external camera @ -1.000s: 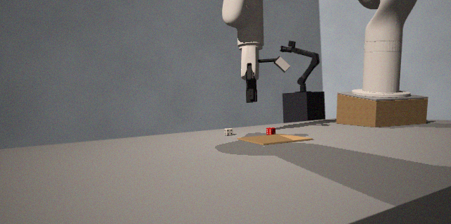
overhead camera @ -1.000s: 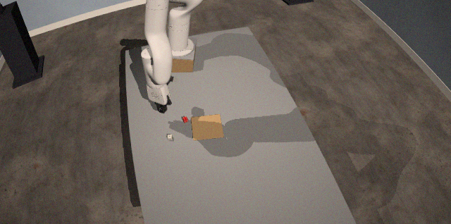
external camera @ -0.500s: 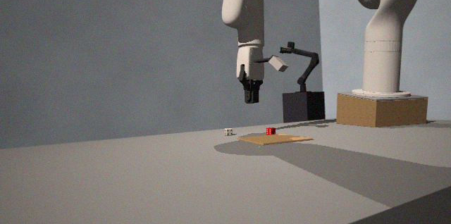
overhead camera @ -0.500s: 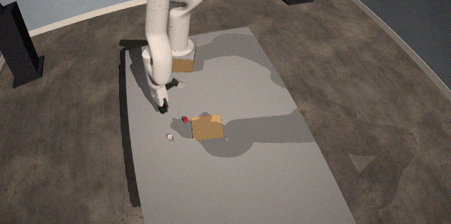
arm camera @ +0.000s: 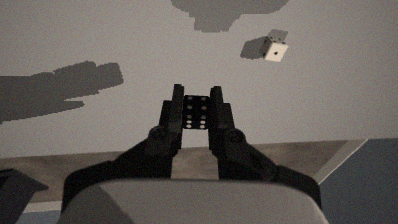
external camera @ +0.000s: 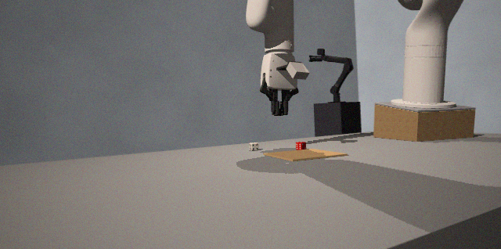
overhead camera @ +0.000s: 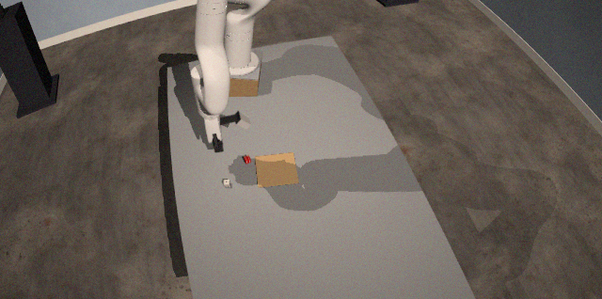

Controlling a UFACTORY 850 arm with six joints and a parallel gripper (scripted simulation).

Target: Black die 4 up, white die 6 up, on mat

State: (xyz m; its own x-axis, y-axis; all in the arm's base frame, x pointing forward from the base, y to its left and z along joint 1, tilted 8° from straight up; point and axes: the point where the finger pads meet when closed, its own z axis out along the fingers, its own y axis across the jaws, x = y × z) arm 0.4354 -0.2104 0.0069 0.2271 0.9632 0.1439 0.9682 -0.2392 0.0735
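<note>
Now: the black die 1 cm to the right of my hand and 1 cm below it. Round my hand: tan mat: 10 cm ahead, 17 cm to the left, 11 cm below; red die: 2 cm ahead, 9 cm to the left, 10 cm below; white die: 9 cm ahead, 1 cm to the right, 10 cm below.
</note>
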